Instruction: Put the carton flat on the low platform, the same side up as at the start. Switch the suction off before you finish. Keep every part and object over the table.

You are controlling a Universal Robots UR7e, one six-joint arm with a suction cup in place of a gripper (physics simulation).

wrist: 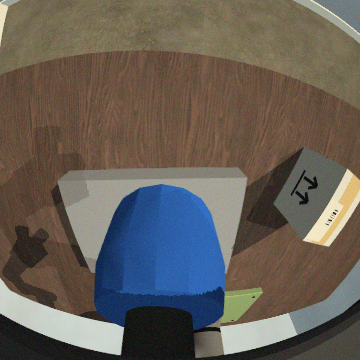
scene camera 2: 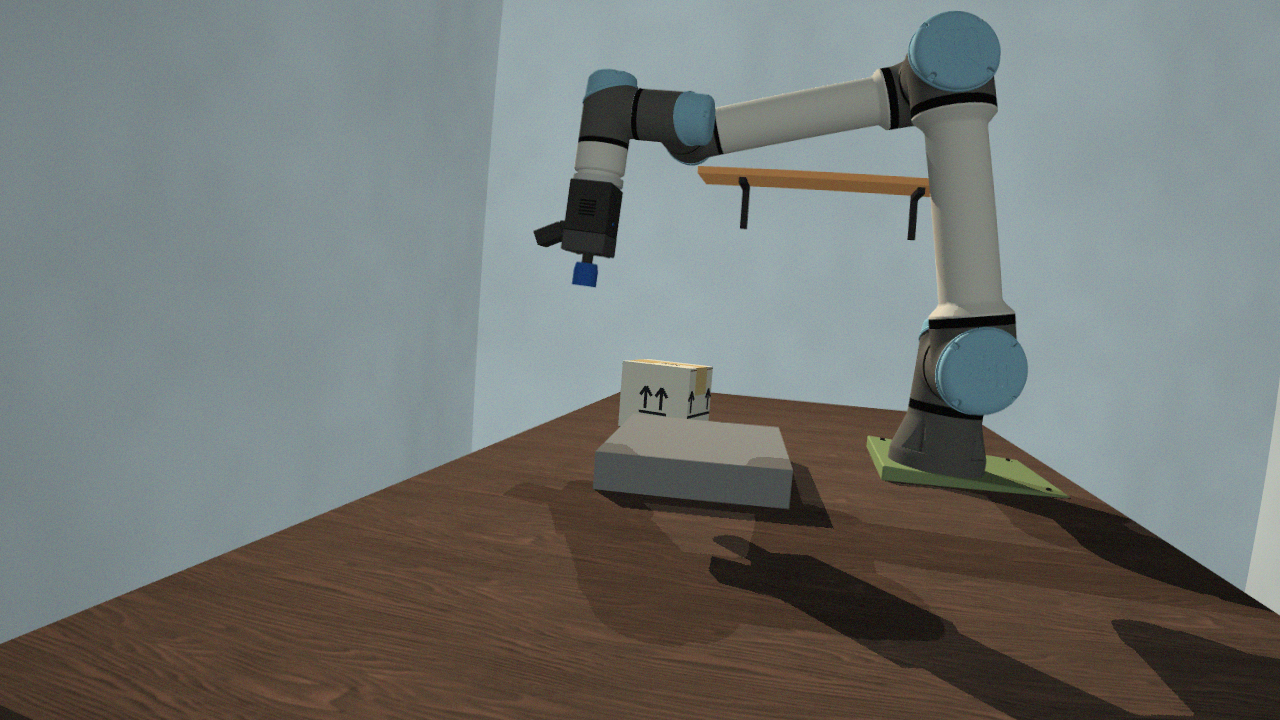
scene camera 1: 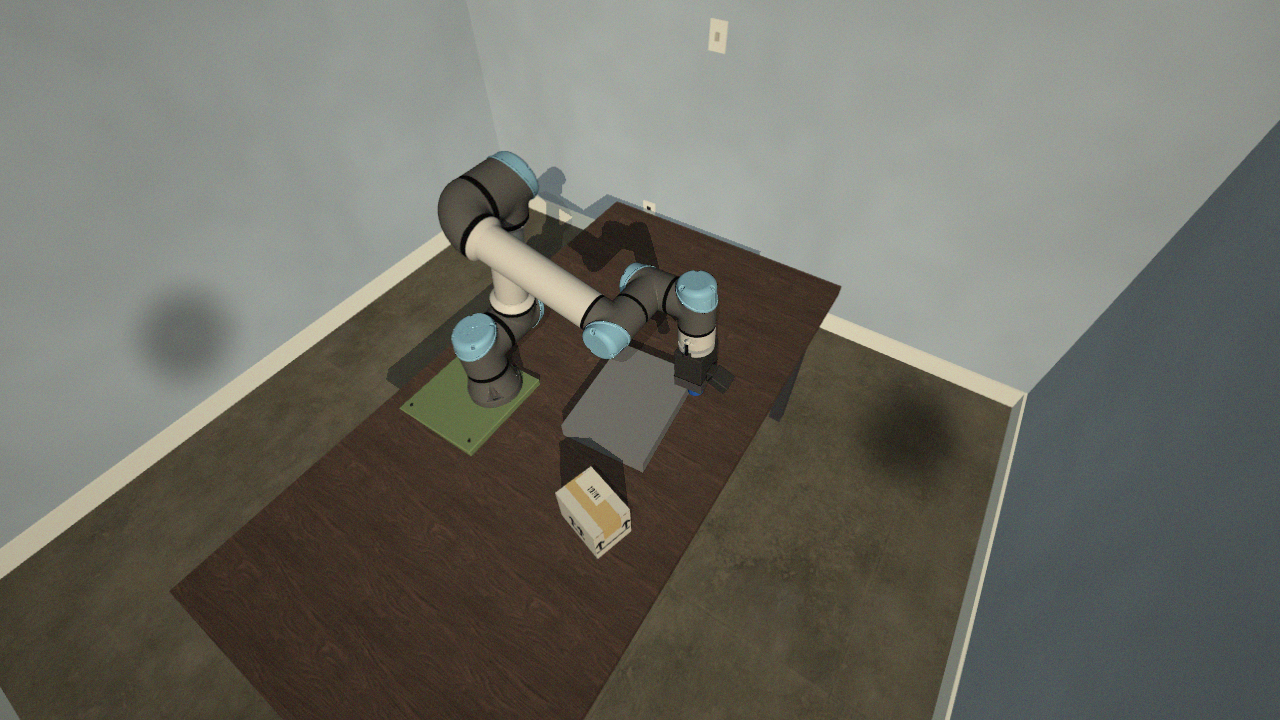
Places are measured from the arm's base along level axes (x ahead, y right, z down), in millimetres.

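Pixels of known places: hand, tool point: [wrist: 162, 227] [scene camera 2: 583, 285]; arm's base, link origin: [scene camera 2: 935, 464] [scene camera 1: 496, 386].
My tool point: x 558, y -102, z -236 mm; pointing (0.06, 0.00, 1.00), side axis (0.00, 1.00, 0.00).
Observation:
For each thing: its top centre in the pictures, then the offset to it from my tool point. Level surfaces: height alone.
- carton, top centre: [scene camera 2: 668, 363] [wrist: 338, 212] [scene camera 1: 592, 500] dx -98, dy +295, dz +129 mm
- low grey platform, top centre: [scene camera 2: 700, 437] [wrist: 151, 238] [scene camera 1: 631, 398] dx -192, dy -31, dz +204 mm
- dark wooden table, surface height: dz +252 mm
The carton [scene camera 1: 594, 508] [scene camera 2: 657, 392] [wrist: 320, 200] stands upright on the table beside the low platform, turned at an angle to it. Its taped, labelled face is up, and arrows on its sides point up. The low grey platform [scene camera 1: 624, 407] [scene camera 2: 693, 474] [wrist: 210, 200] lies flat with no object on it. My gripper, a blue suction cup [scene camera 1: 694, 392] [scene camera 2: 584, 274] [wrist: 160, 250], is open and holds nothing. It hangs high in the air, near the platform's edge away from the arm's base, apart from the carton. In the wrist view the cup hides part of the platform.
The arm's base stands on a green plate [scene camera 1: 447, 420] [scene camera 2: 1020, 477] [wrist: 242, 304] on the dark wooden table [scene camera 1: 402, 555] [scene camera 2: 358, 582] [wrist: 150, 110]. An orange wall shelf [scene camera 2: 805, 180] shows behind the arm. The table's long edge runs beyond the platform, with floor past it.

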